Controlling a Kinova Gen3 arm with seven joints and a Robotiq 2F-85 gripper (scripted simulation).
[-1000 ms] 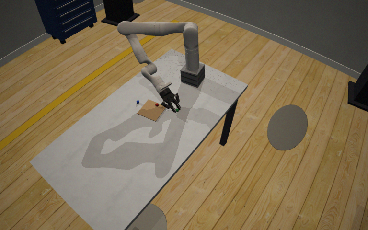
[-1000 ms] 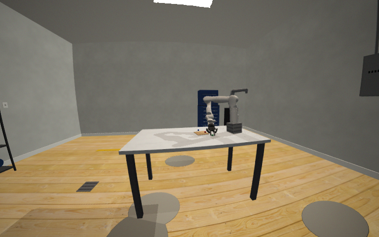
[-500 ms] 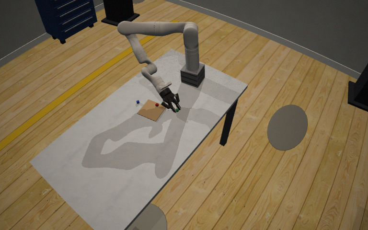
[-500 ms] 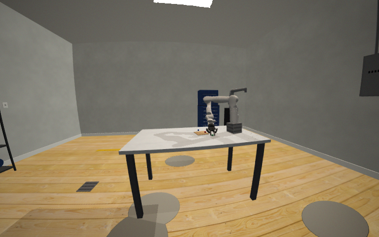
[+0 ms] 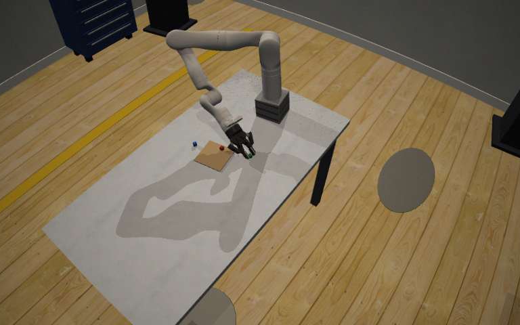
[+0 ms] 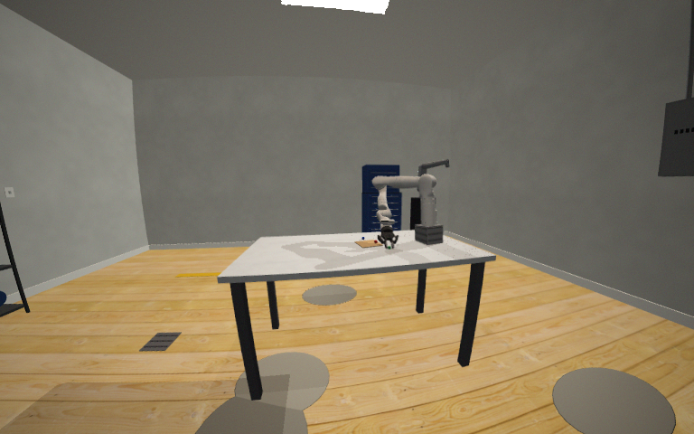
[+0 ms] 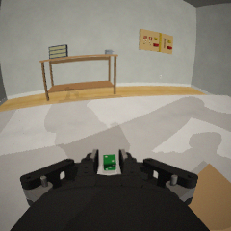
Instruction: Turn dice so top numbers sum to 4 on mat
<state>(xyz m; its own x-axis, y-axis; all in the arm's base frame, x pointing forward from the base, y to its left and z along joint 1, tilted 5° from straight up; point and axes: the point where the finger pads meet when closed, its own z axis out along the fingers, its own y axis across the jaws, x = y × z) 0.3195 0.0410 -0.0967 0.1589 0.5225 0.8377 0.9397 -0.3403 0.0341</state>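
Right now the green die is 10 mm to the left of my hand and 10 mm below it. Also, from my hand: blue die (70 mm ahead, 260 mm to the right, 10 mm below); tan mat (80 mm ahead, 140 mm to the right, 20 mm below); red die (30 mm ahead, 130 mm to the right, 10 mm below).
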